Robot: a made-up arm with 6 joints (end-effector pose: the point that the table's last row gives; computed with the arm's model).
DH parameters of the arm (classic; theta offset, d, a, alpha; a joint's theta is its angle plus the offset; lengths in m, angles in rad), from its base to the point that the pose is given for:
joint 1: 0 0.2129 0 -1.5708
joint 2: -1.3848 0 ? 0
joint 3: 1.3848 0 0.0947 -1.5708
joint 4: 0 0.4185 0 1.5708
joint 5: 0 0 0.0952 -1.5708
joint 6: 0 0.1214 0 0
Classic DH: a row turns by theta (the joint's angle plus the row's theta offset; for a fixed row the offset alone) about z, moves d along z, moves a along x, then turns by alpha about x.
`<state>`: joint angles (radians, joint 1 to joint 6).
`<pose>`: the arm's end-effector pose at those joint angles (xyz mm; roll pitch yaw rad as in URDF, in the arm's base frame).
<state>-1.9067 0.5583 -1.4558 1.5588 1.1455 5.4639</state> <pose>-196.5 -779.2 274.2 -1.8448 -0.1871 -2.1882</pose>
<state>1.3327 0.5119 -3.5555 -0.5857 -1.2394 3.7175</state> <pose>-51.7 128.6 948.3 -0.9352 -0.8294 1.7980</pose>
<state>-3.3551 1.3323 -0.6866 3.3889 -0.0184 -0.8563</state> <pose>-132.1 4.3 -193.2 2.7180 -0.5272 0.5099</pose>
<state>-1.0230 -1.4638 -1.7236 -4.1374 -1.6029 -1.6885</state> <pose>-334.7 358.0 661.8 -1.5780 -0.0793 2.6949</pose>
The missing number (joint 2, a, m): 0.4543
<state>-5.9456 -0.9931 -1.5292 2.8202 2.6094 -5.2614</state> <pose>-303.7 -58.5 956.1 -2.0304 -0.3119 1.8814</pose>
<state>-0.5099 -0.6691 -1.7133 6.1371 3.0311 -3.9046</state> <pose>1.1 -18.6 830.5 2.7379 -0.5243 -2.9186</pose>
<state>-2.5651 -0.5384 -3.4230 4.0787 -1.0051 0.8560</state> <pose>448.2 143.8 911.6 -0.1710 0.7348 -1.1720</pose>
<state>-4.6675 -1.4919 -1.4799 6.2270 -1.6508 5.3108</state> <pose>20.1 -590.0 676.4 -1.4619 0.6052 -3.0908</pose>
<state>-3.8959 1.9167 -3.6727 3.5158 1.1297 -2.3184</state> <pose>-645.2 641.0 241.3 -0.4237 0.1114 0.1624</pose>
